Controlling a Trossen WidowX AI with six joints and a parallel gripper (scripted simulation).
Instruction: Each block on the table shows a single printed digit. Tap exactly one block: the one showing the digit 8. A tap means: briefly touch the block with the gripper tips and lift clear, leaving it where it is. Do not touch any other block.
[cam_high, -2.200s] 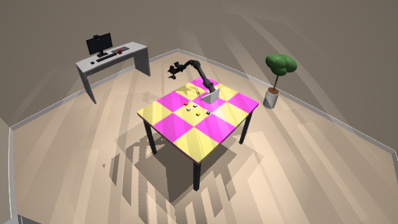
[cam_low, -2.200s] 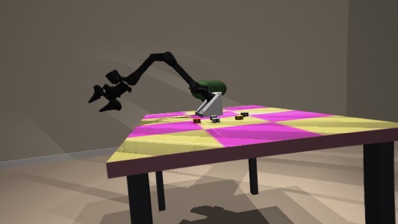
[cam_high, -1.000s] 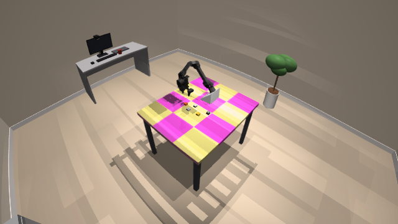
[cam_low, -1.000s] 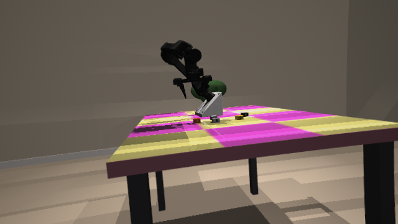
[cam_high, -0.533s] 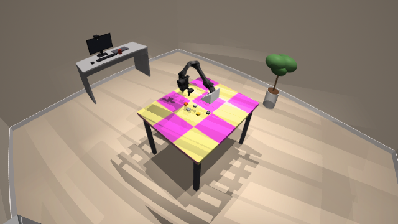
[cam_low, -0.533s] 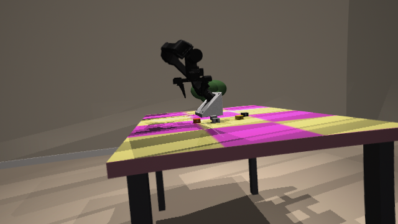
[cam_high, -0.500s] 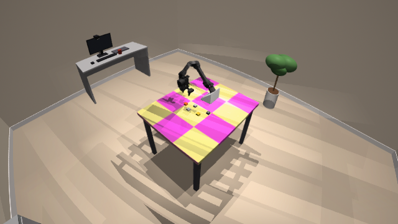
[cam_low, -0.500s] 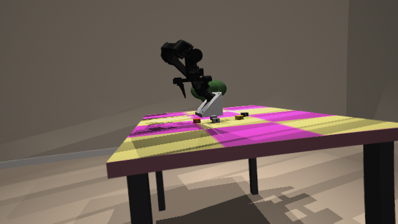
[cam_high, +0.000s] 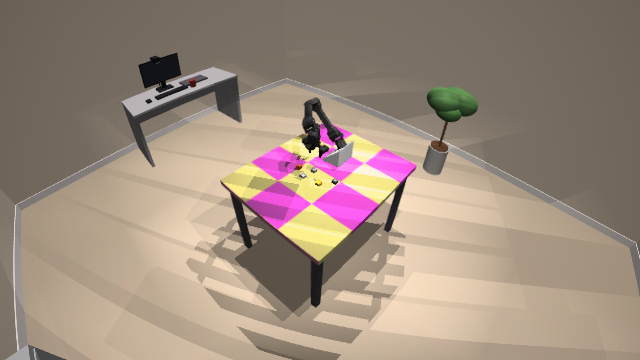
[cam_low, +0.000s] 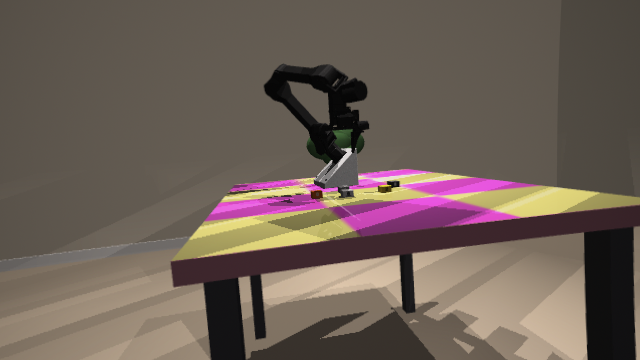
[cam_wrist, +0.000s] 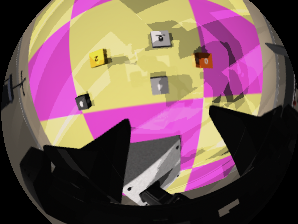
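Now: gripper tip 18 cm to the right of the black block, 12 cm above it and 1 cm past it. Also, from my gripper tip: red-orange block (12 cm below, 10 cm to the right, 6 cm ahead); then grey block (12 cm below, 1 cm ahead); then orange-yellow block (12 cm to the left, 12 cm below, 8 cm ahead).
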